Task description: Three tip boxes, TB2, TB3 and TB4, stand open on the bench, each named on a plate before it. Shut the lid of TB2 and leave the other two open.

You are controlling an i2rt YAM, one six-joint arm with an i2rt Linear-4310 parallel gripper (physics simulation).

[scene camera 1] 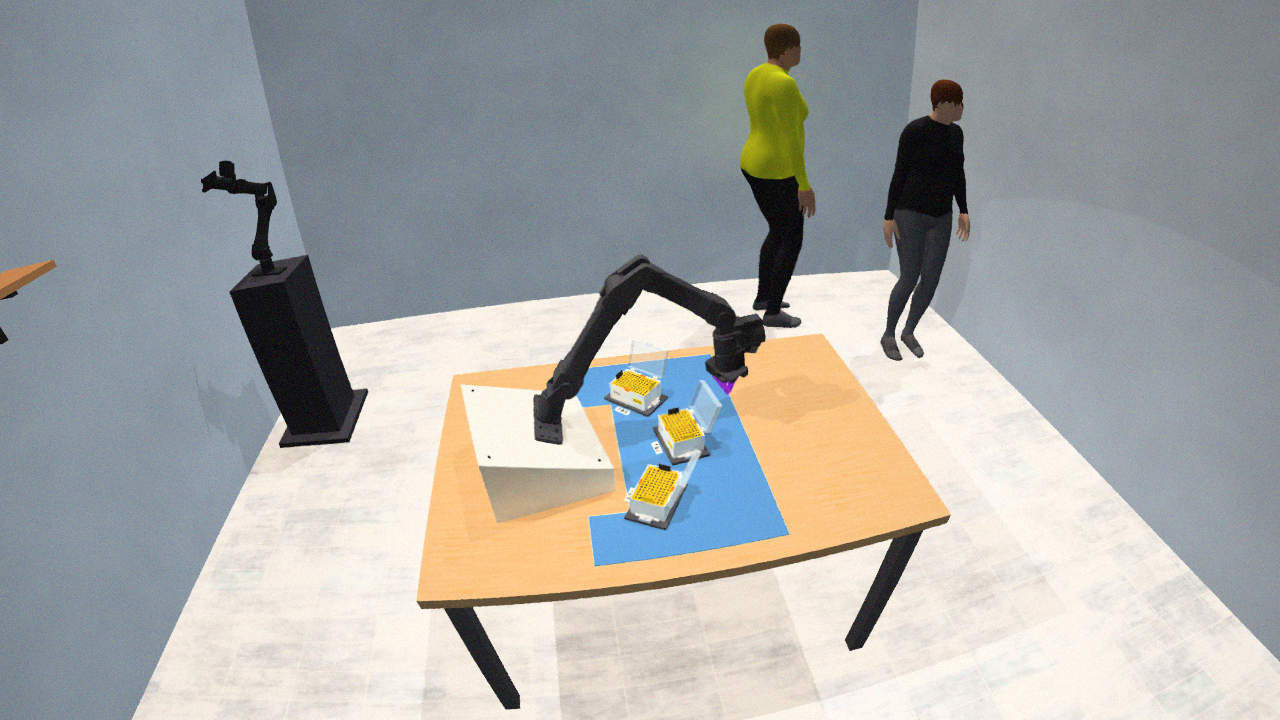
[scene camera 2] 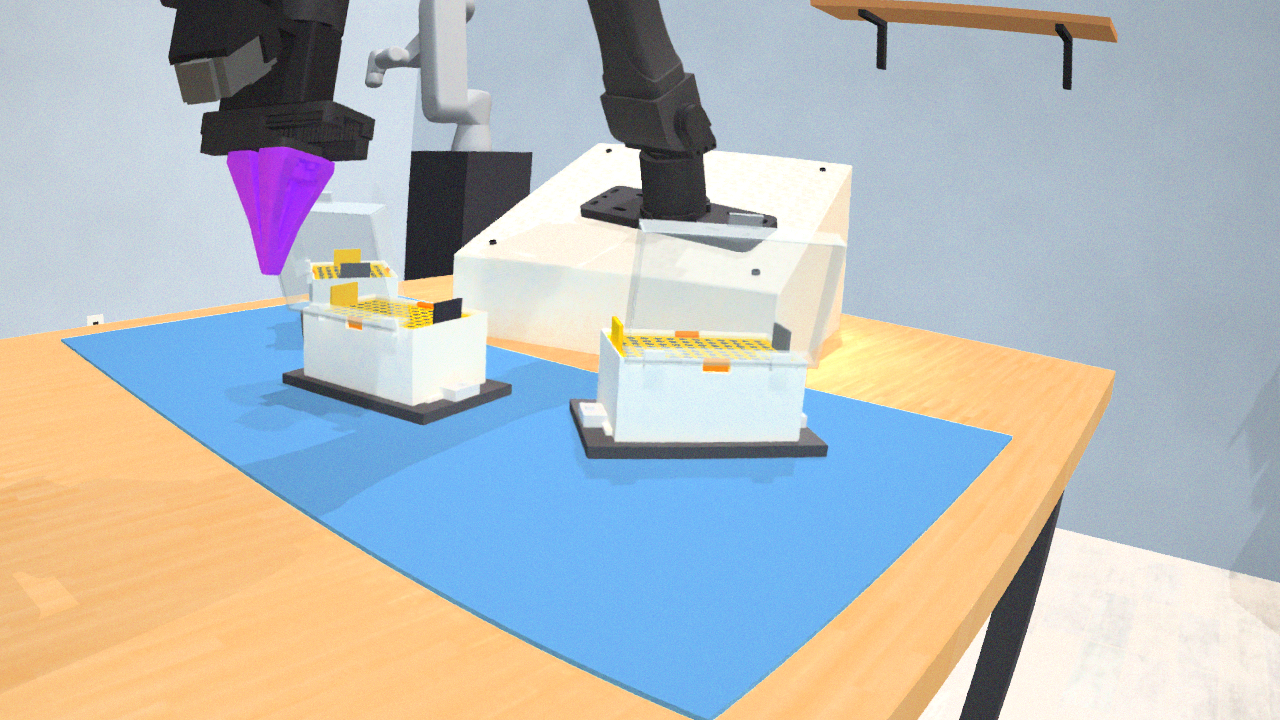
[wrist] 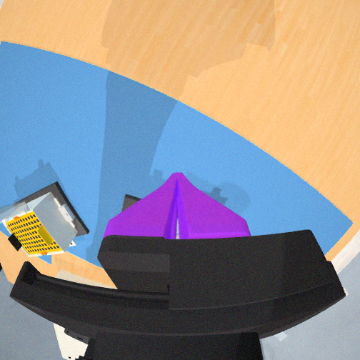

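Observation:
Three white tip boxes with yellow racks stand open: the back box, the middle box and the front box. In scene view 1 the back lid, middle lid and front lid are raised. The name plates are too small to read, so I cannot tell which box is TB2. My gripper, with purple fingers, is shut and empty. It hangs above the mat on the middle box's lid side. In the wrist view the fingers hide much beneath them.
The boxes stand on dark bases on a blue mat on the wooden table. My arm's white sloped pedestal stands behind them. Two people stand beyond the table.

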